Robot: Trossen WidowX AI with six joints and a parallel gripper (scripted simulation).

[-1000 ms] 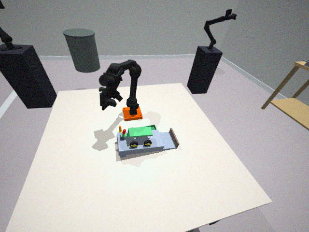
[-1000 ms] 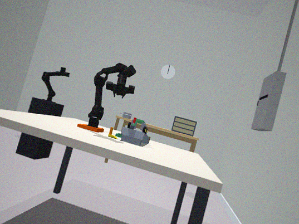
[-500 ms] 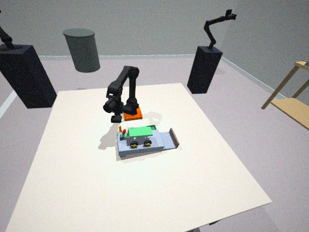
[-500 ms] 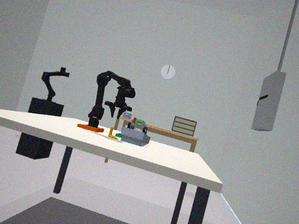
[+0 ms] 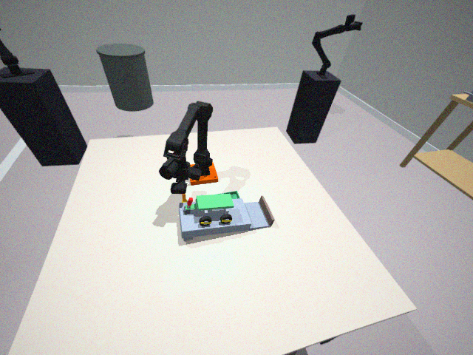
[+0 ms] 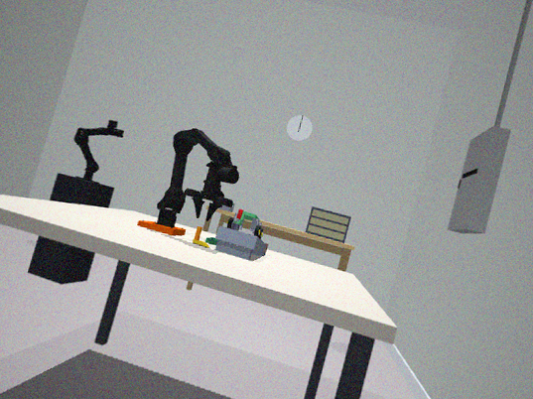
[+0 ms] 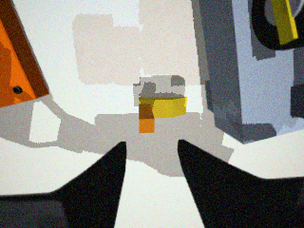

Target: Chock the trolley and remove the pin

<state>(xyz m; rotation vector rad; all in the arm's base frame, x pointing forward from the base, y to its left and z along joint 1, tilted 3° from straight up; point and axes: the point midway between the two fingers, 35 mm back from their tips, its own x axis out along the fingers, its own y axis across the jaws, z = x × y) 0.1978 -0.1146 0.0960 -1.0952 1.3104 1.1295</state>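
Right now my gripper tip is 7 cm above the yellow chock and 2 cm short of it. Also, from my gripper tip: green-bodied trolley 14 cm ahead, 13 cm to the left, 2 cm above; grey ramp 14 cm to the left, 14 cm ahead, 5 cm below; stop pin 13 cm ahead, 4 cm above, 3 cm to the left.
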